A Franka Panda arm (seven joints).
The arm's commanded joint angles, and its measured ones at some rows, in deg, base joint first. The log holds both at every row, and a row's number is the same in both.
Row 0, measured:
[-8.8, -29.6, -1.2, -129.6, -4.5, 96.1, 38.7]
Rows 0 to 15, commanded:
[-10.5, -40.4, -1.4, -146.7, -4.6, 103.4, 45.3]
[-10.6, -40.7, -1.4, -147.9, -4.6, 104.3, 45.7]
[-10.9, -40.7, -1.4, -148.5, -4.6, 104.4, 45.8]
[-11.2, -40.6, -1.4, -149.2, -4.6, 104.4, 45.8]
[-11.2, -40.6, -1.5, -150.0, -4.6, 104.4, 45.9]
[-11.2, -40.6, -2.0, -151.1, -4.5, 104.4, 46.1]
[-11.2, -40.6, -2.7, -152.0, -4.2, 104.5, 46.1]
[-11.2, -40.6, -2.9, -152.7, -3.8, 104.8, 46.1]
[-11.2, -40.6, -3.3, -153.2, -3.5, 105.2, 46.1]
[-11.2, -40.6, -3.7, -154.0, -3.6, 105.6, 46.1]
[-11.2, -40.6, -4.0, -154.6, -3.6, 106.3, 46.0]
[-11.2, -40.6, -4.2, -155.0, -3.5, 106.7, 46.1]
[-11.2, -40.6, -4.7, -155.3, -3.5, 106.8, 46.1]
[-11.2, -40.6, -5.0, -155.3, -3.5, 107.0, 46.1]
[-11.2, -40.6, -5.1, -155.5, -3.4, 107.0, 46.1]
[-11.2, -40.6, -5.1, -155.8, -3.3, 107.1, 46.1]
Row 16, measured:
[-10.9, -40.1, -5.0, -154.0, -3.9, 105.6, 45.1]
